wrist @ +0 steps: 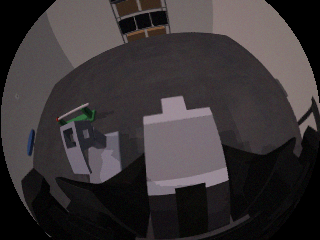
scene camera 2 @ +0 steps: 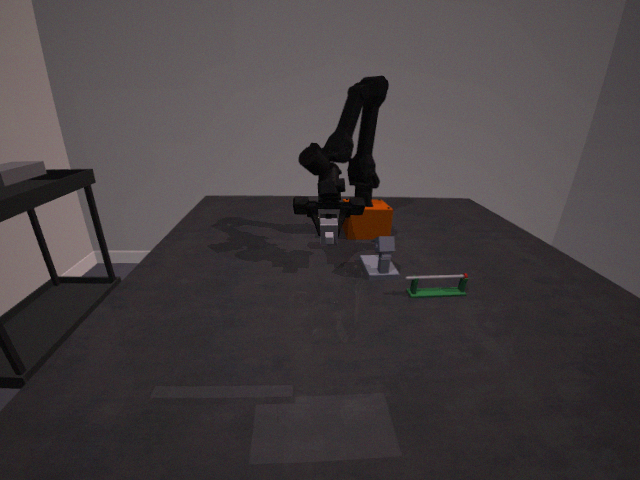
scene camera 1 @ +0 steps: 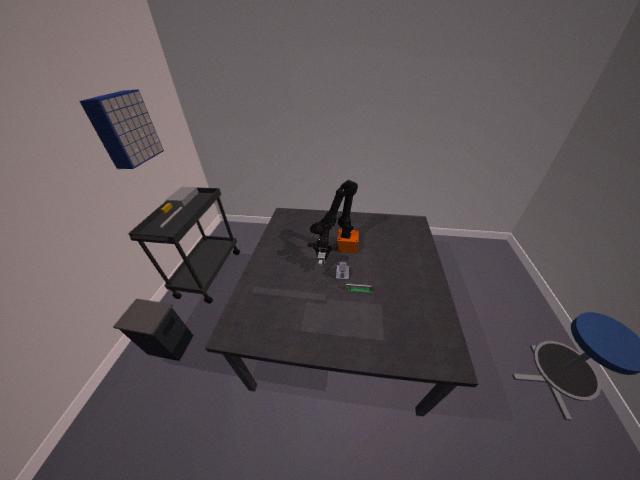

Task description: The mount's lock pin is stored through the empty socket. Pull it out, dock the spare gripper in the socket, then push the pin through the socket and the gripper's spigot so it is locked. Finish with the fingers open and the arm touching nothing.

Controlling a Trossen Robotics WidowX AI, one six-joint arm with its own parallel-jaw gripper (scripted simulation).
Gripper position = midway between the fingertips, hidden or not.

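Note:
A socket (scene camera 2: 377, 267) is part of what I see, and the wrist view has the socket too (wrist: 106, 153). A spare gripper is here as well, held by my gripper (scene camera 2: 328, 236), and my own gripper also appears in the wrist view (wrist: 179, 149).

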